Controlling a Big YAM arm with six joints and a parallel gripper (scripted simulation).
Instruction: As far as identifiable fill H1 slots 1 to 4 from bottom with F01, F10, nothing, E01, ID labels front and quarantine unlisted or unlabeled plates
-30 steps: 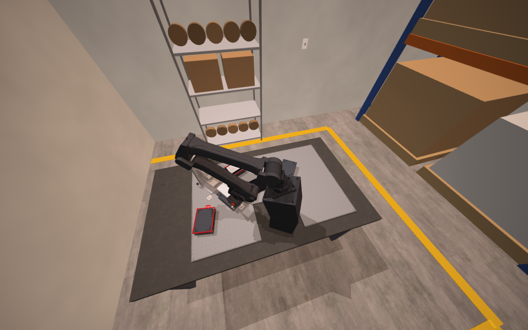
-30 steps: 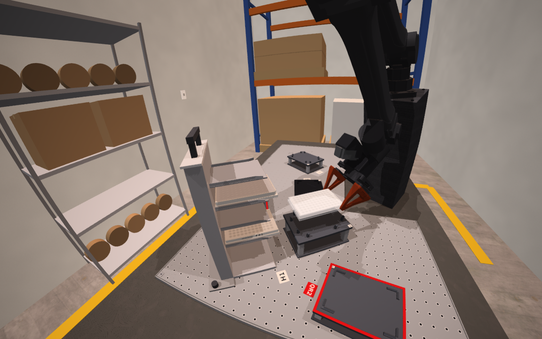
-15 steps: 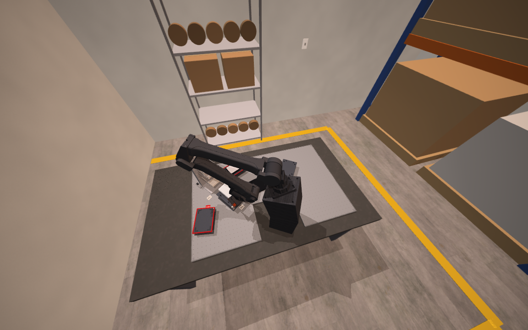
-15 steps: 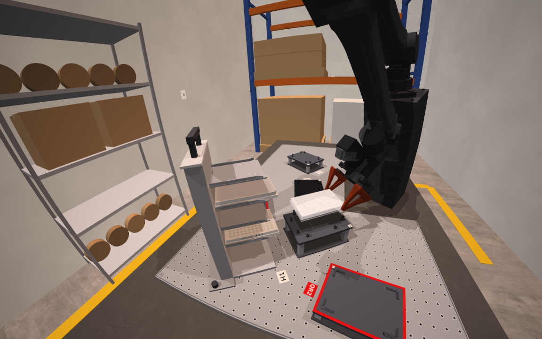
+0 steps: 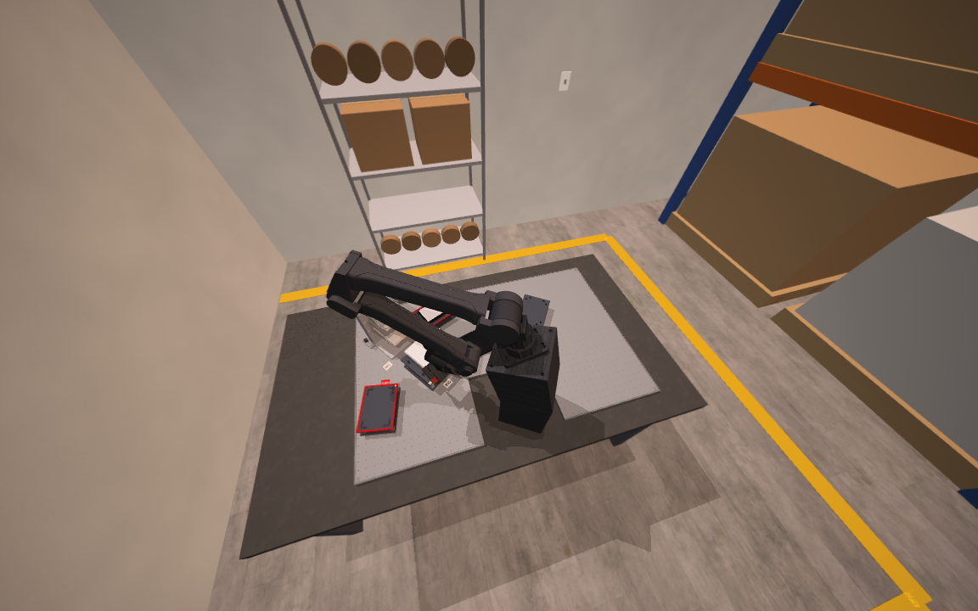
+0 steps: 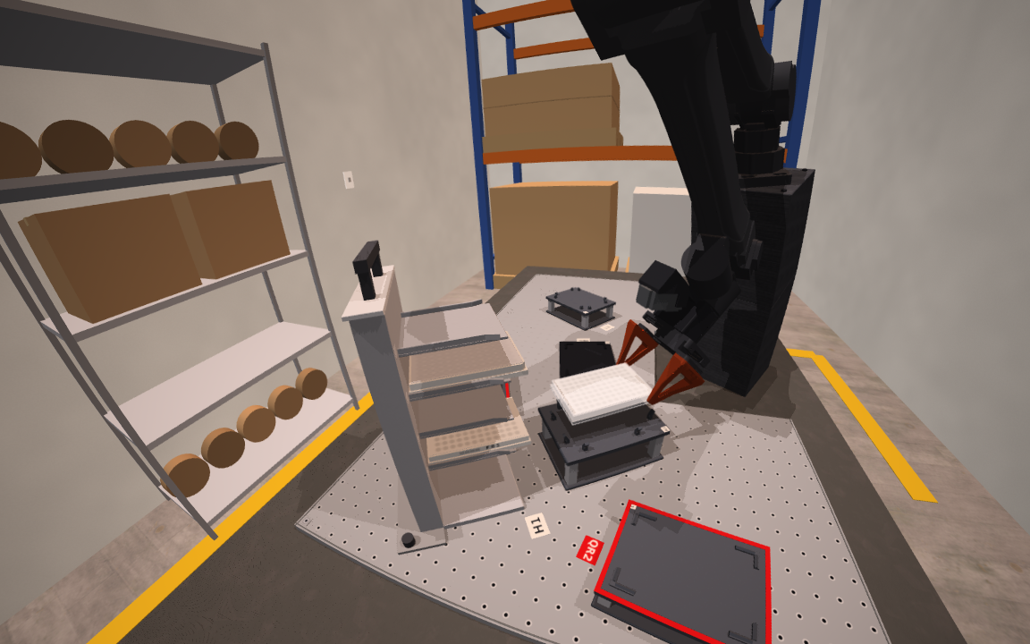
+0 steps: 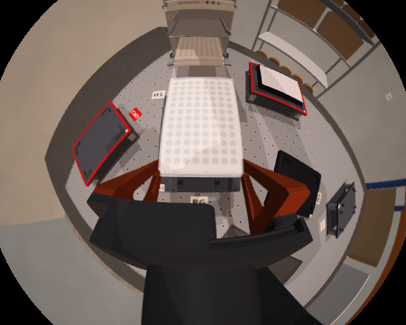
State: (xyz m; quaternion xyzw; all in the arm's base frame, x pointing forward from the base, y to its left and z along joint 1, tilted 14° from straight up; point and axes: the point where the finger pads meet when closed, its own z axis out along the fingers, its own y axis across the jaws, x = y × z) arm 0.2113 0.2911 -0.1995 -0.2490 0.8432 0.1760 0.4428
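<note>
Now: hand 4 cm short of the dark regrip nest, 3 cm to the right of it and 6 cm above it. The rest, counted from my hand: H1 deck label (10 cm ahead, 19 cm to the left, 11 cm below); flat black nest (10 cm ahead, 21 cm to the right, 11 cm below); quarantine nest QR2 (8 cm behind, 23 cm to the left, 8 cm below).
</note>
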